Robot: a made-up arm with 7 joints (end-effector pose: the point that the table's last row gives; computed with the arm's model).
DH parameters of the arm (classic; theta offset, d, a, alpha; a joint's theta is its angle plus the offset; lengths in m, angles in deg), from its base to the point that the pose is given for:
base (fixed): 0 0.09 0 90
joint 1: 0 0.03 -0.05 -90
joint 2: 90 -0.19 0.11 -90
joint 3: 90 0.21 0.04 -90
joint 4: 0 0.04 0.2 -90
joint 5: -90 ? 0.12 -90
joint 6: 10.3 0 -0.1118 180
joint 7: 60.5 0 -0.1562 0
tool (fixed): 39.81 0.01 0 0
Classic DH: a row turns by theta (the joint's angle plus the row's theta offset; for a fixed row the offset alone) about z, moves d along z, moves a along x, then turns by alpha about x.
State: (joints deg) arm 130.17 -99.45 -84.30 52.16 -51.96 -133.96 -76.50
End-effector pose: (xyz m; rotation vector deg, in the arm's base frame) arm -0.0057 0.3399 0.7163 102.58 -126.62 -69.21
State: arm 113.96 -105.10 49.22 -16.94 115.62 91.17 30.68
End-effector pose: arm 0.2889 0.2805 0.1546 -158.84 10.99 5.04
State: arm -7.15 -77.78 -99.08 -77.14 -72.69 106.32 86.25
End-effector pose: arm -0.1167 0.3738 -0.1384 19.36 1.57 -20.36
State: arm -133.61 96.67 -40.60 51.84 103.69 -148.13 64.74
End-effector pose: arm -0.0583 -0.0084 0.7077 -3.63 -86.72 -20.35
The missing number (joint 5, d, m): -0.17
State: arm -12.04 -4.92 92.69 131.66 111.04 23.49 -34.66
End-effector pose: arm -0.1500 0.0437 0.0272 3.97 34.71 67.85
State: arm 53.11 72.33 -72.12 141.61 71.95 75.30 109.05
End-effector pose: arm 0.1734 0.1105 -0.0939 -77.27 111.62 -52.27
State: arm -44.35 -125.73 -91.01 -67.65 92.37 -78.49 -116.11
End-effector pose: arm -0.0724 0.3805 -0.1840 159.75 -29.20 -60.75
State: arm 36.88 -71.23 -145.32 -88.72 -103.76 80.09 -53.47
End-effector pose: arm 0.0744 0.3264 0.0472 96.74 -49.39 -90.29
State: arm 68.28 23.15 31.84 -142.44 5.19 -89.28 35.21
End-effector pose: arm -0.2689 -0.0509 0.0281 53.62 39.81 70.33
